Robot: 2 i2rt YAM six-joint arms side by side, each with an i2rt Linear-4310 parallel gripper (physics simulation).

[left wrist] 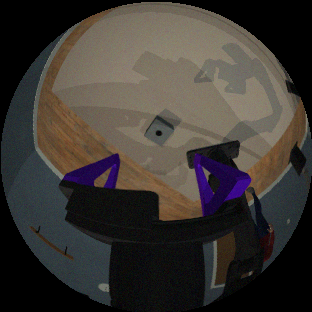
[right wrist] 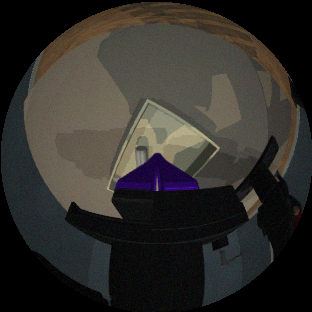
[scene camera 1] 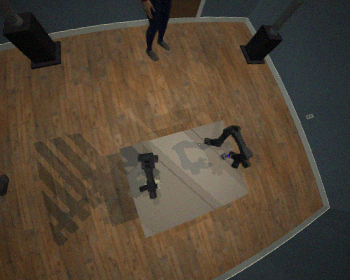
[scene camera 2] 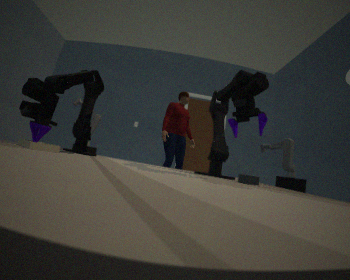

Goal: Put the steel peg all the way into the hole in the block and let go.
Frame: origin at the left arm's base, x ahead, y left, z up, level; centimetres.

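Seen in the pictures: left gripper, between the fingertips: (left wrist: 156, 157) (scene camera 1: 231, 157) (scene camera 2: 247, 136); right gripper, between the fingertips: (right wrist: 156, 156); left arm's base, origin of its link: (left wrist: 214, 153) (scene camera 1: 212, 142) (scene camera 2: 214, 176); right arm's base, origin of its link: (right wrist: 256, 172) (scene camera 2: 79, 153).
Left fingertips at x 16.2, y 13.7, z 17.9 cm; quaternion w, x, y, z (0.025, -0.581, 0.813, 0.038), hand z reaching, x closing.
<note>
Pixels of each thing's top centre, then the offset from my left fingertips to it. Level surfaces: height alone.
- grey block, centre of its top: (left wrist: 158, 132) (scene camera 2: 248, 175) dx -3.1, dy +1.9, dz -14.6 cm
- steel peg, centre of its top: (right wrist: 141, 175) dx +38.2, dy -69.1, dz -15.9 cm
- shallow pale tray, centre of its top: (right wrist: 153, 173) (scene camera 2: 39, 142) dx +37.1, dy -70.7, dz -15.4 cm
- pale table, height of its surface: dz -17.9 cm
A grey block (left wrist: 162, 126) (scene camera 2: 248, 179) with a round dark hole in its top stands on the table under my left gripper (left wrist: 156, 157) (scene camera 2: 248, 136) (scene camera 1: 228, 156), which is open and empty above it. The steel peg (right wrist: 141, 154) is in the shallow pale tray (right wrist: 183, 124) (scene camera 2: 44, 146), just left of the fingers in the right wrist view. Its lower part is hidden behind them. My right gripper (right wrist: 156, 156) (scene camera 2: 36, 141) is shut with nothing between its fingers, low over the tray. The peg does not show in the other views.
The two arms stand apart on the pale table (scene camera 1: 175, 202). The left arm's dark base plate (left wrist: 197, 155) is near the block in the left wrist view. A person (scene camera 2: 177, 122) stands beyond the table. A pale arm (scene camera 2: 287, 150) on a dark box stands in the background.
</note>
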